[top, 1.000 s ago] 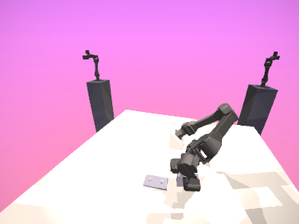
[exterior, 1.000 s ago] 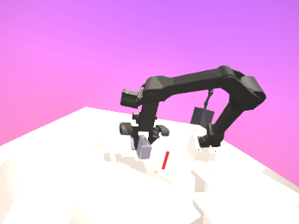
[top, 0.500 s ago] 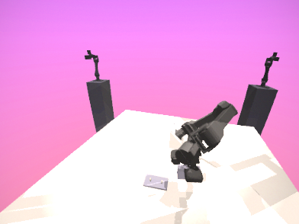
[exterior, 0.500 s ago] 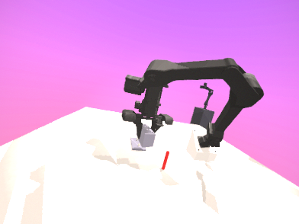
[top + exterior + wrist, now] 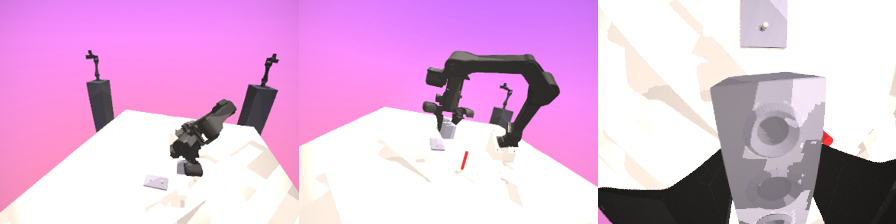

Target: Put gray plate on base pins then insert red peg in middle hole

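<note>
Right now my gripper tip is 14 cm to the left of the gray base, 13 cm above it and 1 cm past it. From my gripper tip the other things lie so: gray plate 3 cm above; then red peg 10 cm below, 10 cm behind, 4 cm to the left.
</note>
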